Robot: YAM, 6 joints.
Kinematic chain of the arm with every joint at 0, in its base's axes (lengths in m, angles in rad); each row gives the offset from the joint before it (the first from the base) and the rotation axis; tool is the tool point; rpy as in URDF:
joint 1: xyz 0 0 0.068 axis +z
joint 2: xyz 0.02 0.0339 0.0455 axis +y
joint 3: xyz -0.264 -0.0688 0 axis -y
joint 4: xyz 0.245 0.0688 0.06 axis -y
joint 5: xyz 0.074 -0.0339 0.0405 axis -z
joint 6: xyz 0.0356 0 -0.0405 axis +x
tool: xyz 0 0 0 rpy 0 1.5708 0
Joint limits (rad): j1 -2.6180..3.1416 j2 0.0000..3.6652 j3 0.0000..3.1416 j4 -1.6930..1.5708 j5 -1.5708..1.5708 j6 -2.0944..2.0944
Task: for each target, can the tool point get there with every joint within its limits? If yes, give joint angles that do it. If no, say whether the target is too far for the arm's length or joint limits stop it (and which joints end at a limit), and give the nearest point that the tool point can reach.
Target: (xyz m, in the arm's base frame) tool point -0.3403 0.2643 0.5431
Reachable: yes | joints 2.5023 2.0853 2.6557 -0.4129 0.2584 -0.1162
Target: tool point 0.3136 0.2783 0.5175
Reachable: yes | joints 0.6563 1.9913 2.4316 -0.3950 -0.9577 -0.4312
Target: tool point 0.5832 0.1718 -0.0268
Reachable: yes | joints 0.2948 3.2220 2.8207 -0.4024 0.1430 -0.4731
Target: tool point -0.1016 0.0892 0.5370
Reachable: yes | joints -0.4744 0.4441 1.3151 0.9850 -1.1817 -0.0791
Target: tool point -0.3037 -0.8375 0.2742
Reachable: no: too far | nearest point -0.2166 -0.5974 0.2271 | short by 0.260 m
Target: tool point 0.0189 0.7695 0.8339
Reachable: no: too far | nearest point 0.0116 0.4711 0.5471 | short by 0.414 m
